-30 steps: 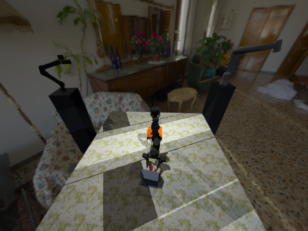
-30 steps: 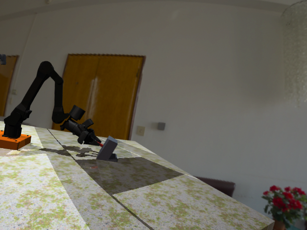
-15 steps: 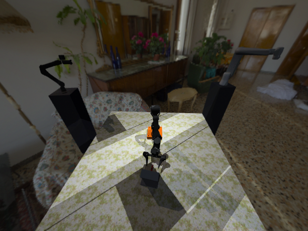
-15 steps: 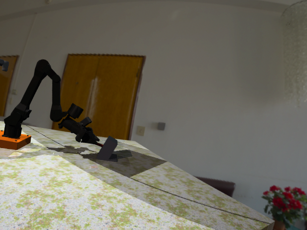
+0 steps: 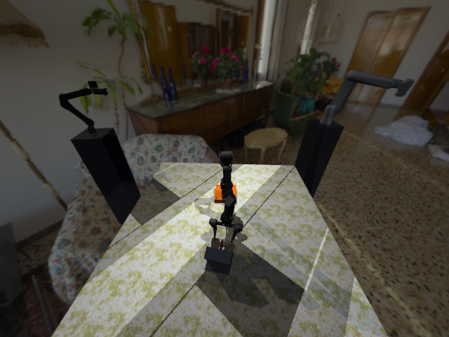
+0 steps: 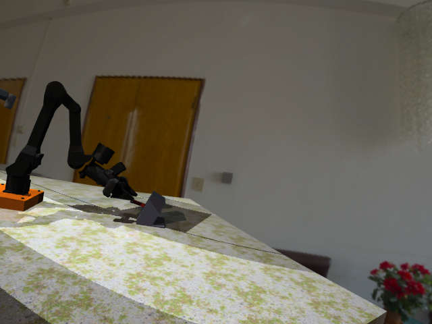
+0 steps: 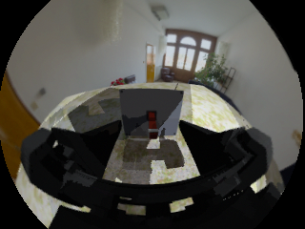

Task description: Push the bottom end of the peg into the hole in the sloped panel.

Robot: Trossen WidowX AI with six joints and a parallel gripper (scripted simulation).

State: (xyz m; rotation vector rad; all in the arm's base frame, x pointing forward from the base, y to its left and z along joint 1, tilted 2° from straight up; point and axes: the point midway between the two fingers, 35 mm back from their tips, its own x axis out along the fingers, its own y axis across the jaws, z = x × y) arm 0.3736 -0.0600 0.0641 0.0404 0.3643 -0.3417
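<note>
Now: gripper tip 20 mm above the red peg, 10 mm to the left of it and 10 mm short of it. The rest, counted from my gripper tip: dark grey sloped panel 60 mm ahead, 30 mm below, 20 mm to the right.
</note>
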